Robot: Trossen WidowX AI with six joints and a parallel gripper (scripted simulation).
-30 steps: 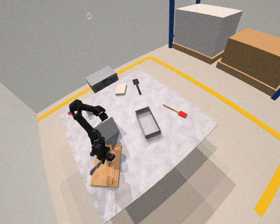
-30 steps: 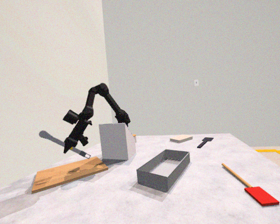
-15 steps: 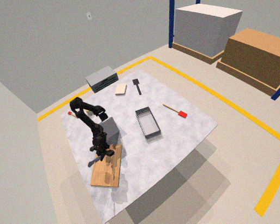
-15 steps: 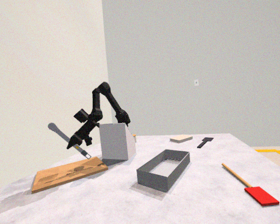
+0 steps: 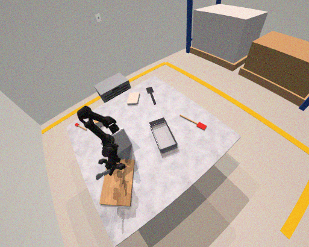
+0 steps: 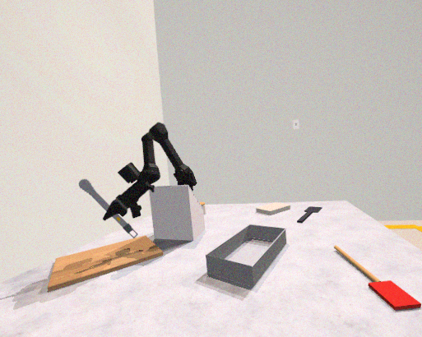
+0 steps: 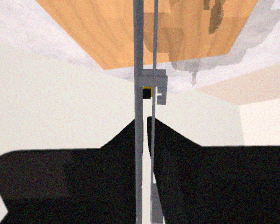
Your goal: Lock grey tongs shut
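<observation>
Right now my gripper tip is 15 cm above the wooden board. The rest, counted from my gripper tip: red brush 12 cm behind, 80 cm to the left, 15 cm below; then grey roasting tin 53 cm ahead, 12 cm to the left, 13 cm below; then cork-topped jar 10 cm ahead, 66 cm to the left, 12 cm below.
</observation>
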